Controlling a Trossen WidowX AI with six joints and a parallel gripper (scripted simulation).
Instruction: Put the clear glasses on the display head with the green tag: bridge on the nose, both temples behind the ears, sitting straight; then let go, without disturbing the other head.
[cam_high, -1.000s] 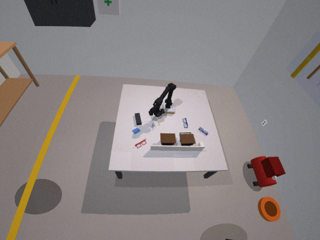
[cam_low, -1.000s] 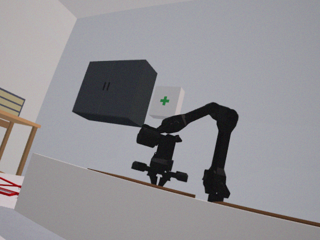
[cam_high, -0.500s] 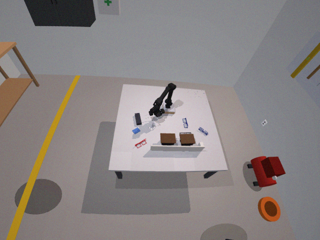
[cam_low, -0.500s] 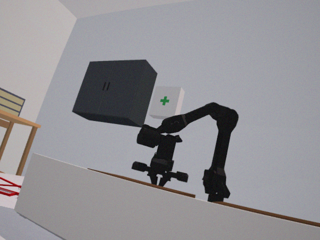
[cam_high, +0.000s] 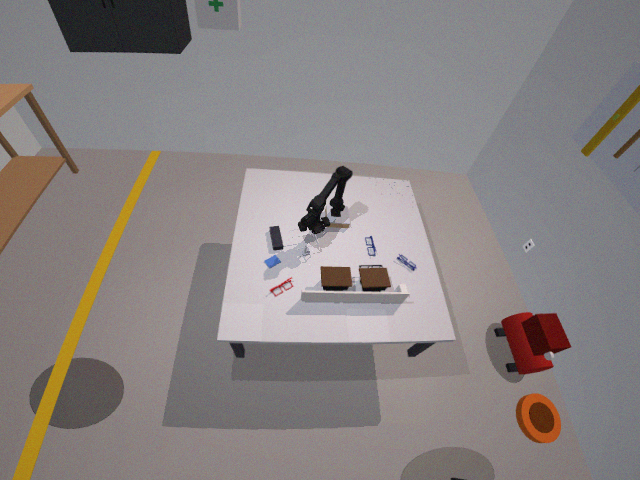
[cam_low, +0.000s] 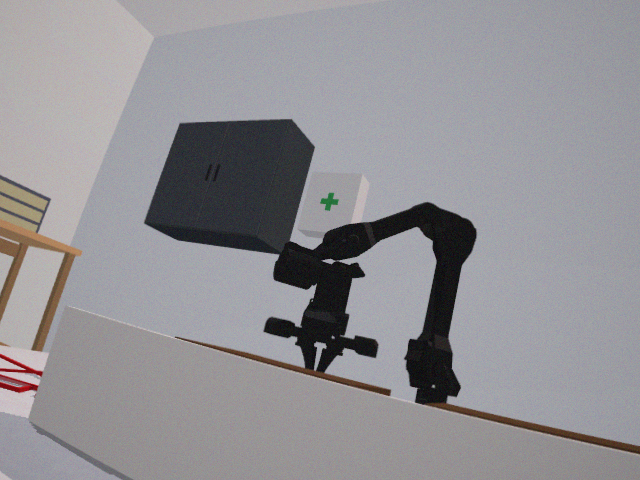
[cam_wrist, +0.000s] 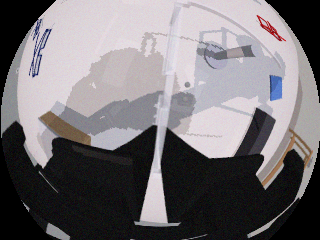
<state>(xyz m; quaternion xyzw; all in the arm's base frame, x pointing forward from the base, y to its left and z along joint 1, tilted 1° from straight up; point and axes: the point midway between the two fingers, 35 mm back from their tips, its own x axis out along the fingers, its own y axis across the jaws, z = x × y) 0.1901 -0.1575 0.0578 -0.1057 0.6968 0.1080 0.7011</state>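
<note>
Right now my gripper tip is 110 mm short of the grey piece, 40 mm to the left of it and 50 mm above it. The rest, counted from my gripper tip: black case (20 mm ahead, 220 mm to the right, 50 mm below); then blue cloth (180 mm ahead, 240 mm to the right, 70 mm below); then display head (300 mm ahead, 120 mm to the left, 10 mm below).
</note>
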